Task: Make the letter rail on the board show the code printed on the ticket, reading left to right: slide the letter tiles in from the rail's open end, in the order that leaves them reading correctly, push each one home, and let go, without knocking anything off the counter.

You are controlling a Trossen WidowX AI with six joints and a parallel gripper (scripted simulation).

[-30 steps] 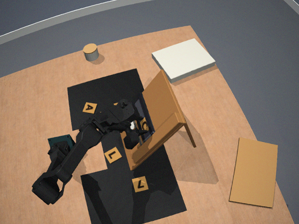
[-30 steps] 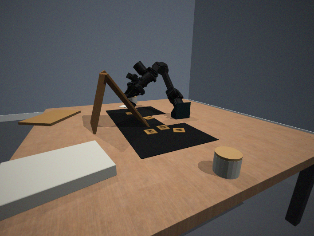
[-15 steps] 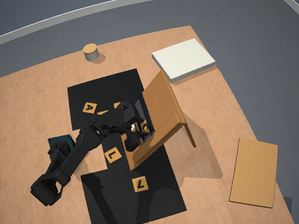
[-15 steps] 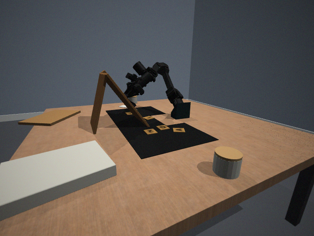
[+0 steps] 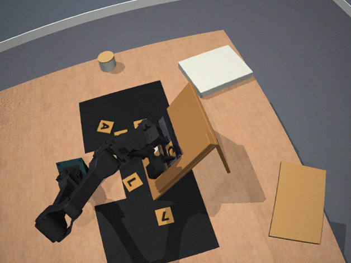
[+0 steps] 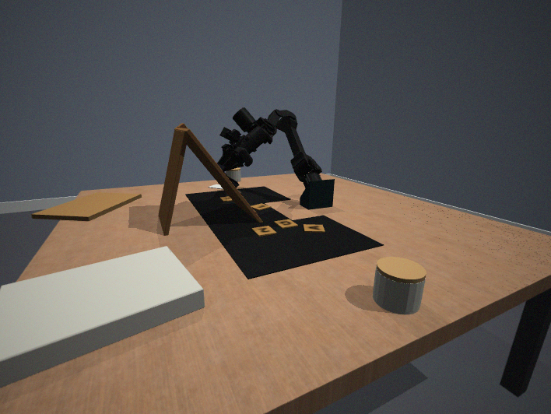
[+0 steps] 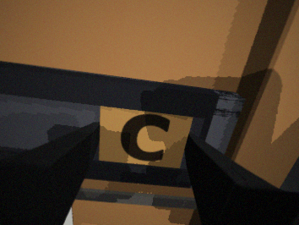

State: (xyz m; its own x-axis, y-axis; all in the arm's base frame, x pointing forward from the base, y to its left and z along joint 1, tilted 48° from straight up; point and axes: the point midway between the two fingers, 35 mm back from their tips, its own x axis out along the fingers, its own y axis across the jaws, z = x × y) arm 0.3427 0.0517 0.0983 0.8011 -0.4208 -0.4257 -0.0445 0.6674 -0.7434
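Right now my gripper tip is 60 mm past the white ticket, 90 mm to the right of it and 80 mm above it. The rest, counted from my gripper tip: flat tan panel 420 mm ahead, 260 mm to the right, 150 mm below; black mat 170 mm behind, 50 mm to the left, 150 mm below; tile 80 mm behind, 220 mm to the left, 150 mm below.
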